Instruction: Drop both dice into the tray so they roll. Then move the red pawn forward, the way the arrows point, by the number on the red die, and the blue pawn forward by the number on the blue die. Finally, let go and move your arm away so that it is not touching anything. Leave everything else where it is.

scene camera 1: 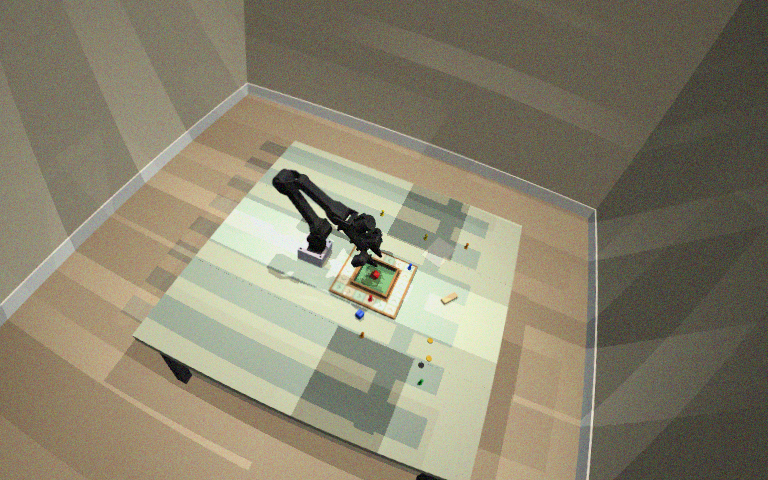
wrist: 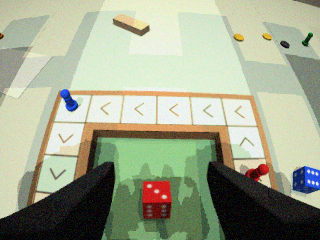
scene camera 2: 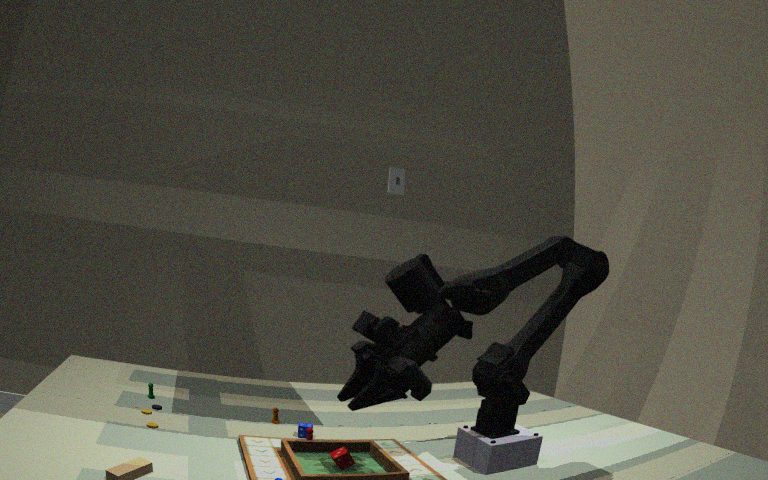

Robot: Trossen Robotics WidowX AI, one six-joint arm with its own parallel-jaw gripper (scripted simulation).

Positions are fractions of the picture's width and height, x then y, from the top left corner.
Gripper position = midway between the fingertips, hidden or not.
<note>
I see my gripper (scene camera 2: 0.45, 0.84).
My gripper shows as well in scene camera 1 (scene camera 1: 0.49, 0.54) and in the wrist view (wrist: 0.50, 0.71).
</note>
